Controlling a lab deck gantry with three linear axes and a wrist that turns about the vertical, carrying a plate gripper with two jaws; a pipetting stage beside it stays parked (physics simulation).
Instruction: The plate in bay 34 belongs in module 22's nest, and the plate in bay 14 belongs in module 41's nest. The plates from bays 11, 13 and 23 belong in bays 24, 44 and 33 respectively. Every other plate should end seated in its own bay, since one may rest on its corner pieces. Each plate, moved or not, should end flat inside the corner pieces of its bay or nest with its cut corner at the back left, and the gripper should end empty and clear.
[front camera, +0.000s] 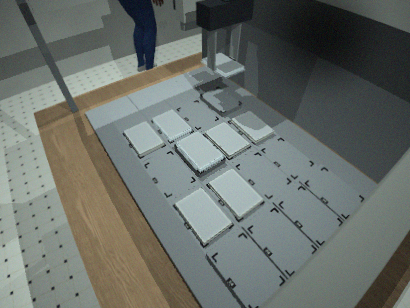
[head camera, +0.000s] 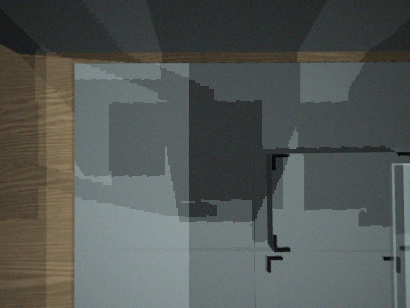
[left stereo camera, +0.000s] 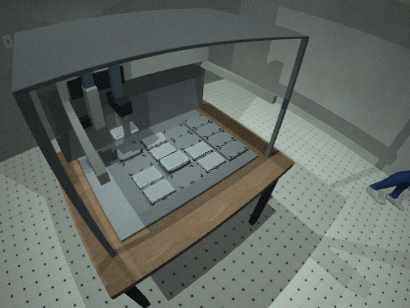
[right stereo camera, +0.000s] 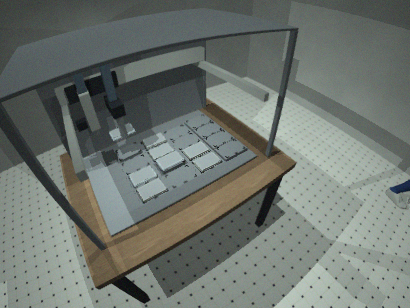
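Seen in the pictures: gripper, fingertip midpoint: (front camera: 222, 64) (left stereo camera: 124, 130) (right stereo camera: 121, 131); robot's base, link origin: (front camera: 124, 134) (left stereo camera: 152, 204) (right stereo camera: 144, 202).
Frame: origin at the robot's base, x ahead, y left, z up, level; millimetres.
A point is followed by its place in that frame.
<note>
My gripper (front camera: 223, 62) {x 63, y 364, z 160 mm} (left stereo camera: 125, 129) {x 63, y 364, z 160 mm} (right stereo camera: 123, 131) {x 63, y 364, z 160 mm} is shut on the bay 14 plate (front camera: 231, 66) {x 100, y 371, z 167 mm} (left stereo camera: 117, 133) {x 23, y 353, z 167 mm} (right stereo camera: 115, 134) {x 24, y 354, z 167 mm}, holding it in the air by the deck's back left. Its pale edge (head camera: 394, 235) {x 0, y 380, z 155 mm} shows at the right of the head view. Grey module 41 (front camera: 220, 99) {x 64, y 363, z 19 mm} (left stereo camera: 129, 152) {x 65, y 349, z 19 mm} (right stereo camera: 129, 152) {x 67, y 347, z 19 mm} stands below; no plate shows in its nest. A plate (front camera: 200, 151) {x 239, y 146, z 33 mm} (left stereo camera: 175, 161) {x 224, y 133, z 34 mm} (right stereo camera: 170, 161) {x 223, y 133, z 33 mm} lies on module 22. Plates remain in bay 11 (front camera: 144, 137) {x 71, y 45, z 14 mm} (left stereo camera: 159, 191) {x 62, y 34, z 15 mm}, bay 13 (front camera: 203, 215) {x 399, y 41, z 14 mm} (left stereo camera: 211, 161) {x 387, y 38, z 14 mm} and bay 23 (front camera: 235, 193) {x 398, y 145, z 14 mm} (left stereo camera: 199, 150) {x 389, y 141, z 15 mm}. Cut corners are too small to tell.
Other plates lie in bay 21 (front camera: 172, 125) {x 76, y 147, z 15 mm} (left stereo camera: 147, 176) {x 63, y 145, z 15 mm}, bay 32 (front camera: 227, 139) {x 236, y 253, z 14 mm} (left stereo camera: 163, 150) {x 229, y 256, z 15 mm} and bay 42 (front camera: 252, 126) {x 241, y 358, z 17 mm} (left stereo camera: 155, 138) {x 244, y 368, z 17 mm}. The pipetting stage (left stereo camera: 94, 107) (right stereo camera: 89, 112) hangs left of the gripper. A corner post (front camera: 50, 65) {x -247, y -109, z 186 mm} stands at the front left.
</note>
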